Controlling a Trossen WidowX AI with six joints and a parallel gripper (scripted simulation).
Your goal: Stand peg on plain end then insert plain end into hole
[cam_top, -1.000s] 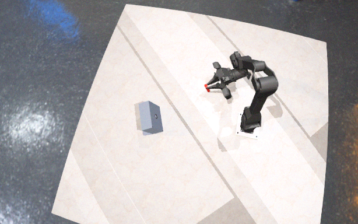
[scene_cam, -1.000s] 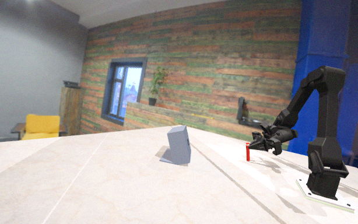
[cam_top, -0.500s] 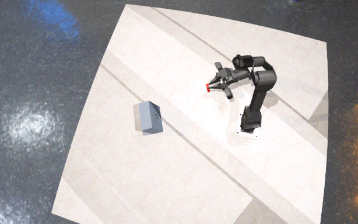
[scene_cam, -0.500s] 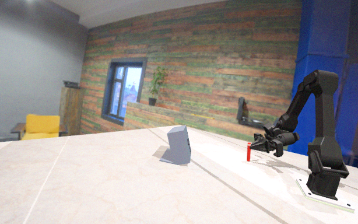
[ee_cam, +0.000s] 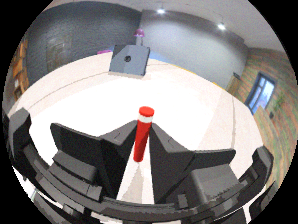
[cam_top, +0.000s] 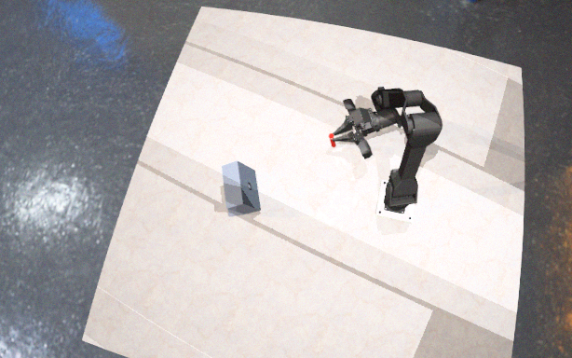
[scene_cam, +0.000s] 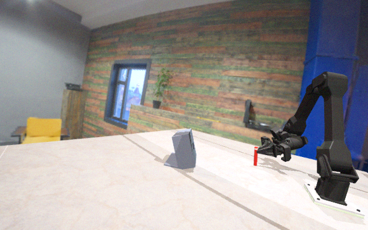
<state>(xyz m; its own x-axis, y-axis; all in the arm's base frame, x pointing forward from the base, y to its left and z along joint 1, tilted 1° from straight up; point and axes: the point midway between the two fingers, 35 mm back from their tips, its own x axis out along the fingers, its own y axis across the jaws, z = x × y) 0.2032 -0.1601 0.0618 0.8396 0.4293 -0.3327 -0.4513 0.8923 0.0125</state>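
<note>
Now: gripper tip right at the red peg. From my gripper tip the other things lie so: grey sloped panel 23 cm ahead, 21 cm to the left, 1 cm below; panel foot 25 cm ahead, 22 cm to the left, 6 cm below.
</note>
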